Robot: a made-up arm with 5 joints. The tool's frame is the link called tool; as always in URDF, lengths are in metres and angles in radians. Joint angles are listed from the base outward.
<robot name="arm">
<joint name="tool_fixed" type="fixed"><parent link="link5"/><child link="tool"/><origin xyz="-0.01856 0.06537 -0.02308" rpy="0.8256 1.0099 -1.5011"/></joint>
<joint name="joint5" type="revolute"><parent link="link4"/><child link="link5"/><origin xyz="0.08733 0.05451 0.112" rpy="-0.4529 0.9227 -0.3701"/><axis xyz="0 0 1"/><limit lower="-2.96" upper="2.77"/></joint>
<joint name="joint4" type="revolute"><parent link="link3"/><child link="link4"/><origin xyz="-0.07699 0.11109 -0.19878" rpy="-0.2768 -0.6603 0.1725"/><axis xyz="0 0 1"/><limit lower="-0.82" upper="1.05"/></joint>
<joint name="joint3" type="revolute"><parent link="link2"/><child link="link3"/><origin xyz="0.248 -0.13 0.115" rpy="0.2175 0.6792 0.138"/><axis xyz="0 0 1"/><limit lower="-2.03" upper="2.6"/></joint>
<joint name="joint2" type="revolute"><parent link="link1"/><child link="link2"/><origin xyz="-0.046 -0.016 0.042" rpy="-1.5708 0 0"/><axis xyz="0 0 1"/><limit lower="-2.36" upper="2.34"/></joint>
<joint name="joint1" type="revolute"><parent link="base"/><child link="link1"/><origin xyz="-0.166 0.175 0.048" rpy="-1.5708 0 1.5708"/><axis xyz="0 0 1"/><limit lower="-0.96" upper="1.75"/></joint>
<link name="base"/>
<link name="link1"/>
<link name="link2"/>
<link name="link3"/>
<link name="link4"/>
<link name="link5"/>
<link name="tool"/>
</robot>
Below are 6 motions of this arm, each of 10 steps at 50 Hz.
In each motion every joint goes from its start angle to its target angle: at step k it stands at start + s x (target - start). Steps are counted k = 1, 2, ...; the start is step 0. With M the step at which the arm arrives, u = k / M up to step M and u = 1 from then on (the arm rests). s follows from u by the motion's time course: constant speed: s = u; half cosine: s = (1 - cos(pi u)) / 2; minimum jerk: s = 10 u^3 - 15 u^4 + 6 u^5.
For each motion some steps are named. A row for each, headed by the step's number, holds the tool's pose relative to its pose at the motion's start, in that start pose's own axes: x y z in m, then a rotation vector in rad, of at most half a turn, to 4 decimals.
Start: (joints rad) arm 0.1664 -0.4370 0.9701 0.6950 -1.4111
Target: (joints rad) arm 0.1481 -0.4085 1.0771 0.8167 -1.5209
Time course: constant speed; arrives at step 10
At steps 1, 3, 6, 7, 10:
1: 0.0025 0.0005 0.0020 0.0032 0.0163 0.0047
3: 0.0075 0.0018 0.0057 0.0095 0.0491 0.0133
6: 0.0153 0.0038 0.0111 0.0190 0.0990 0.0242
7: 0.0179 0.0046 0.0128 0.0222 0.1158 0.0273
10: 0.0260 0.0070 0.0177 0.0317 0.1667 0.0352

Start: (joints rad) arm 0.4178 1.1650 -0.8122 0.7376 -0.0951
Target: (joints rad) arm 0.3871 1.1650 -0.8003 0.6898 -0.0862
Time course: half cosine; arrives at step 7
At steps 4, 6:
4: 0.0000 0.0011 0.0041 -0.0118 0.0197 -0.0150
6: 0.0000 0.0018 0.0063 -0.0185 0.0306 -0.0234

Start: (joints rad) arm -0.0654 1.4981 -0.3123 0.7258 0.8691
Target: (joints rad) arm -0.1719 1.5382 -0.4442 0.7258 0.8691
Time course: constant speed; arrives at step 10
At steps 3, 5, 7, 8, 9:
3: -0.0030 0.0054 0.0040 0.0033 0.0193 -0.0063
5: -0.0050 0.0089 0.0067 0.0053 0.0321 -0.0105
7: -0.0070 0.0124 0.0094 0.0072 0.0448 -0.0148
8: -0.0080 0.0141 0.0108 0.0080 0.0512 -0.0169
9: -0.0090 0.0158 0.0122 0.0089 0.0575 -0.0191

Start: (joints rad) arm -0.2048 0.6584 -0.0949 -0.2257 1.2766
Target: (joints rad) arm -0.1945 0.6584 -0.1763 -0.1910 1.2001
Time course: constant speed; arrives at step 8
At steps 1, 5, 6, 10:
1: -0.0003 0.0024 -0.0018 0.0141 -0.0074 -0.0072
5: -0.0011 0.0123 -0.0088 0.0703 -0.0371 -0.0363
6: -0.0013 0.0148 -0.0104 0.0844 -0.0445 -0.0436
10: -0.0016 0.0199 -0.0137 0.1124 -0.0592 -0.0582

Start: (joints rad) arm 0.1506 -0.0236 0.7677 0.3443 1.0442
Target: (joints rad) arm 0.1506 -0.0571 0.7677 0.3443 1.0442
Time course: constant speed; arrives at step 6
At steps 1, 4, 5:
1: -0.0001 0.0001 -0.0006 0.0054 0.0007 -0.0010
4: -0.0005 0.0002 -0.0024 0.0218 0.0028 -0.0041
5: -0.0006 0.0003 -0.0030 0.0272 0.0035 -0.0051

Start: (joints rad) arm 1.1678 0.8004 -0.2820 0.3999 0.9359
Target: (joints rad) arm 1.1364 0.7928 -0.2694 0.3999 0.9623
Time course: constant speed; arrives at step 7
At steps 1, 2, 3, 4, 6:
1: 0.0002 -0.0006 0.0010 -0.0068 0.0051 0.0024
2: 0.0003 -0.0012 0.0021 -0.0136 0.0103 0.0048
3: 0.0005 -0.0018 0.0032 -0.0204 0.0154 0.0072
4: 0.0006 -0.0023 0.0042 -0.0272 0.0206 0.0096
6: 0.0010 -0.0035 0.0063 -0.0407 0.0309 0.0145

